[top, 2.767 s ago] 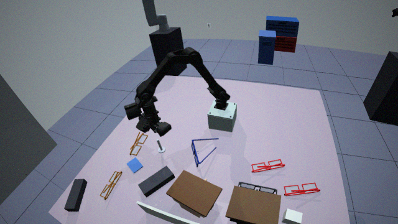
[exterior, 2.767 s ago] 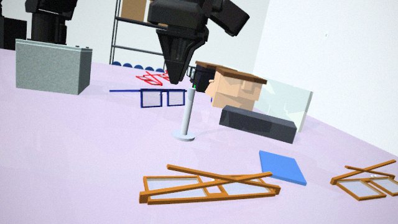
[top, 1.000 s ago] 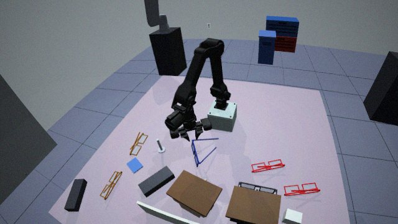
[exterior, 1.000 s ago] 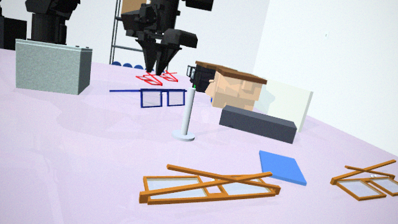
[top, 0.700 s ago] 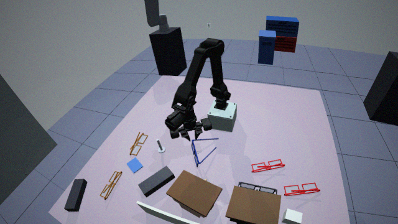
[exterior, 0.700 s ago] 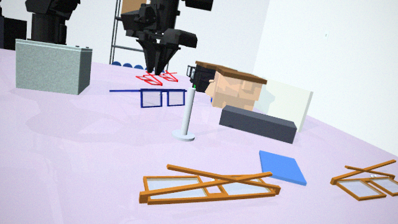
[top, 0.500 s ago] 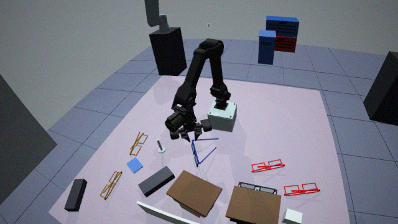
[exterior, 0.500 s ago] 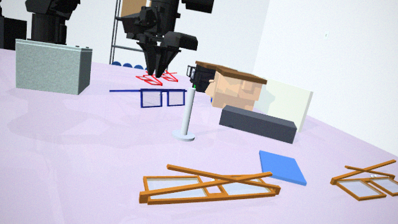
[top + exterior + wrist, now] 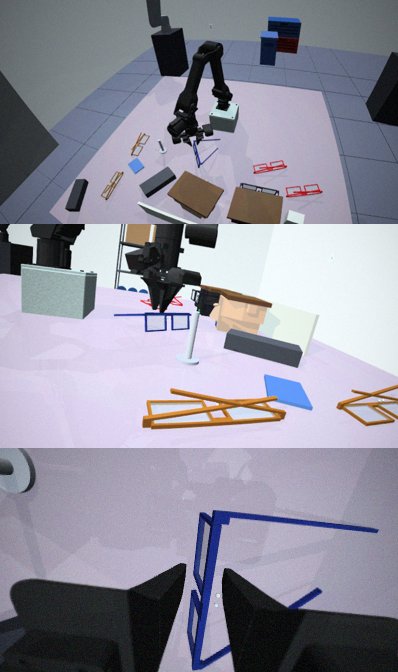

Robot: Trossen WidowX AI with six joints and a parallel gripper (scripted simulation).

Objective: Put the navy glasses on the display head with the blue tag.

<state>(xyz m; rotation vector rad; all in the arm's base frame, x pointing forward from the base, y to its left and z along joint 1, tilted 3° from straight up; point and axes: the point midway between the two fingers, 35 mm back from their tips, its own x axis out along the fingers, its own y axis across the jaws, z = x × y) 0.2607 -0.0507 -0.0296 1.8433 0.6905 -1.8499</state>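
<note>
My gripper tip is 16 cm to the left of the white post, 6 cm short of it and 2 cm above it. Also, from my gripper tip: white panel (34 cm ahead, 26 cm to the left, 1 cm above); blue tag (24 cm to the right, 21 cm ahead, 4 cm below); display head (22 cm ahead, 14 cm to the left, 1 cm above).
</note>
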